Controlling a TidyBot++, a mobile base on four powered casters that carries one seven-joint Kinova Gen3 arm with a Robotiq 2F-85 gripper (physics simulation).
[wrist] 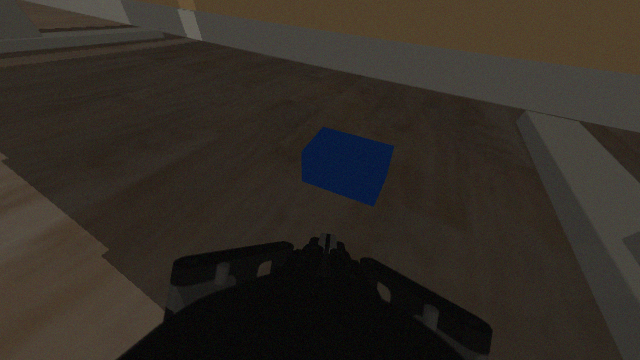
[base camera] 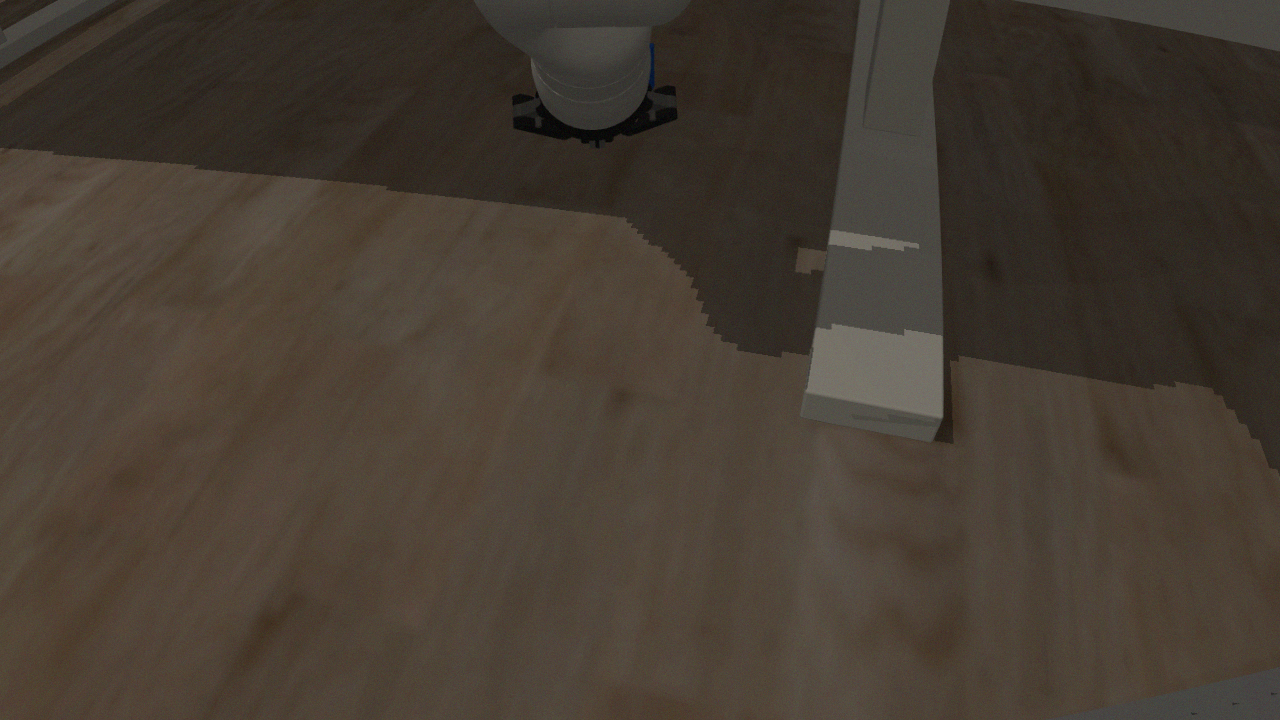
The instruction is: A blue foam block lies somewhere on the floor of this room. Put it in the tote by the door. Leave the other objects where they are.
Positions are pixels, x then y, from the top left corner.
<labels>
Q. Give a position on a grey baseboard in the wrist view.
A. At 596,96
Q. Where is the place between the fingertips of my gripper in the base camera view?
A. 597,137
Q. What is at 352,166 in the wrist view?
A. A blue foam block.
</labels>
